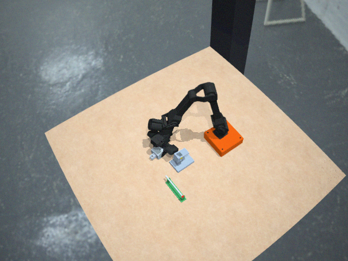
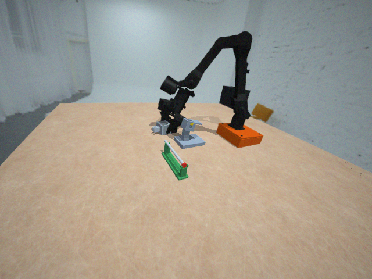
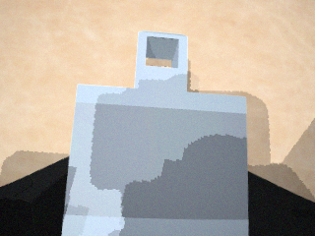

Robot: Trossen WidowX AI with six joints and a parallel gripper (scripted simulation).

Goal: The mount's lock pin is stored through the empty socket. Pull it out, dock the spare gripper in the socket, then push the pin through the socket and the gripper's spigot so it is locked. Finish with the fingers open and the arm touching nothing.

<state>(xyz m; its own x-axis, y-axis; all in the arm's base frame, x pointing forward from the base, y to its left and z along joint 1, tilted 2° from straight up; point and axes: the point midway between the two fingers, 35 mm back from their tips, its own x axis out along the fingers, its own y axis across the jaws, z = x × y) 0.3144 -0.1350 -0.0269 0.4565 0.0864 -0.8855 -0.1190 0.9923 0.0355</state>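
Right now the mount is 6 cm behind my gripper tip, 12 cm to the left of it and 4 cm above it. The rest, counted from my gripper tip: spare gripper 2 cm above; then green cradle 6 cm ahead, 23 cm to the left, 2 cm above.
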